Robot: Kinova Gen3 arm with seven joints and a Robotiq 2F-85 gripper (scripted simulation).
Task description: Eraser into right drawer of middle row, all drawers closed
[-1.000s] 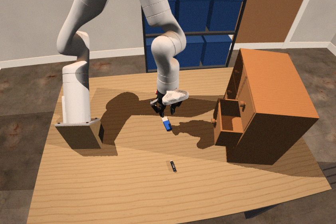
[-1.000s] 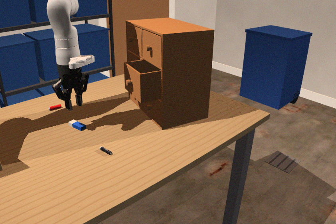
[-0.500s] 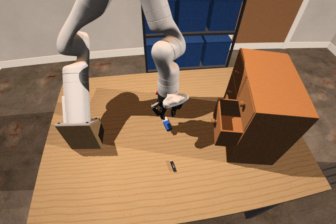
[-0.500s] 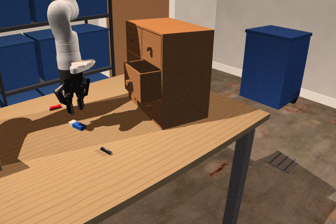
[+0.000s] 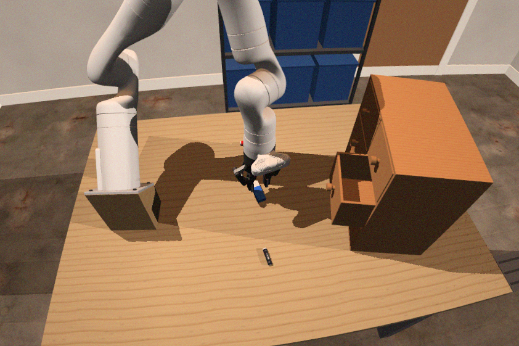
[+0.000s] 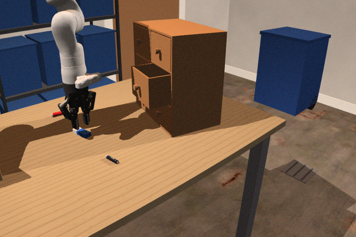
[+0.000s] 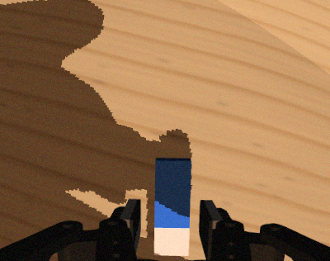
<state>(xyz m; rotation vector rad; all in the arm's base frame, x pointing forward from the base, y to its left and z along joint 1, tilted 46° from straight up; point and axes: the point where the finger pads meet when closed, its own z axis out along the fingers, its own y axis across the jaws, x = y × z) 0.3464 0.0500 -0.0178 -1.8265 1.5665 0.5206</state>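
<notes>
The eraser lies 10 mm to the left of my hand and 40 mm below it. Round my hand: small black cylinder: 10 mm behind, 190 mm to the right, 40 mm below; then red cylinder: 190 mm to the left, 40 mm below.
</notes>
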